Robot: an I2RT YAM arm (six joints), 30 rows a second.
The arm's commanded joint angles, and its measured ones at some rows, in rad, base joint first. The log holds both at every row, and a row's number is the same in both.
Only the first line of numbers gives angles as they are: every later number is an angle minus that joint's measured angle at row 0.
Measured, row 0:
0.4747 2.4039 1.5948 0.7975 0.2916 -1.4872
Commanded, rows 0 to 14:
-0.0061 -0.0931 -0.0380 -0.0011 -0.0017 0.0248
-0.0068 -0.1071 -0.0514 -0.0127 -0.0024 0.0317
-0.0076 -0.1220 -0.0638 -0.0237 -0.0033 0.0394
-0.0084 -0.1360 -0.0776 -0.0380 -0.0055 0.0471
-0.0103 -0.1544 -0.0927 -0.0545 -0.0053 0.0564
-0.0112 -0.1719 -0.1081 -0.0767 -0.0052 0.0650
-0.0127 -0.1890 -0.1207 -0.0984 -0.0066 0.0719
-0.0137 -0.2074 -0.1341 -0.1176 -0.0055 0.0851
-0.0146 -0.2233 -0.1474 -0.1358 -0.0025 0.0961
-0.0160 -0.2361 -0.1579 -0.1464 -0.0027 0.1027
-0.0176 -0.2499 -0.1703 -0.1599 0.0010 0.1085
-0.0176 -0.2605 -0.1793 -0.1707 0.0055 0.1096
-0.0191 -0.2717 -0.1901 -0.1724 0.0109 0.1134
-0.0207 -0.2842 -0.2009 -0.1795 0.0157 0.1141
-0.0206 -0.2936 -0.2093 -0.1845 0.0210 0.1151
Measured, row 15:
-0.0160 -0.2339 -0.1809 -0.1526 0.0008 0.0744
